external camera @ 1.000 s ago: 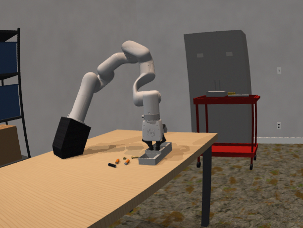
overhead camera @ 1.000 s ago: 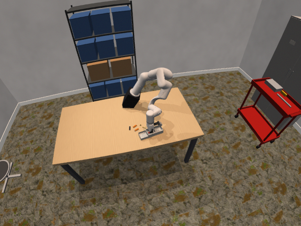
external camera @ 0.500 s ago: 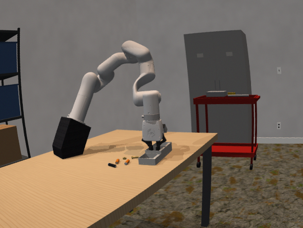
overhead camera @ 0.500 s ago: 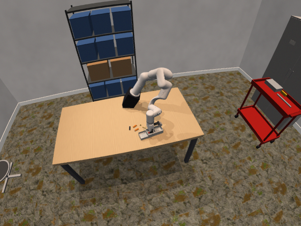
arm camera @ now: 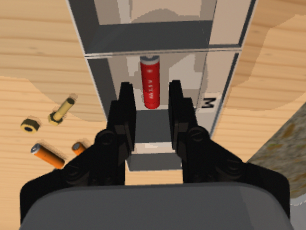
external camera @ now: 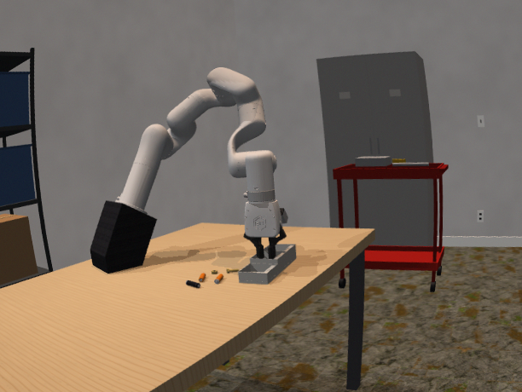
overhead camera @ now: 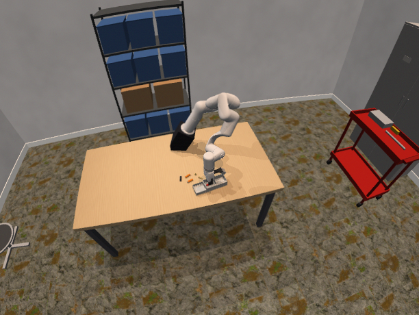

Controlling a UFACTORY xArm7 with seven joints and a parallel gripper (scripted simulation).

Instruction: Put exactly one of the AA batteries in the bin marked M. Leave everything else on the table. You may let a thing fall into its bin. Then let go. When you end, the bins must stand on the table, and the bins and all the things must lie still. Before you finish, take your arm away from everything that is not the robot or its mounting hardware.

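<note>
Now: the bin tray 3 cm below my hand and 1 cm ahead of it. Also, from my hand: brass bolt (8 cm behind, 7 cm to the right, 5 cm below); then brass nut (12 cm behind, 10 cm to the right, 5 cm below); then red AA battery (4 cm below).
</note>
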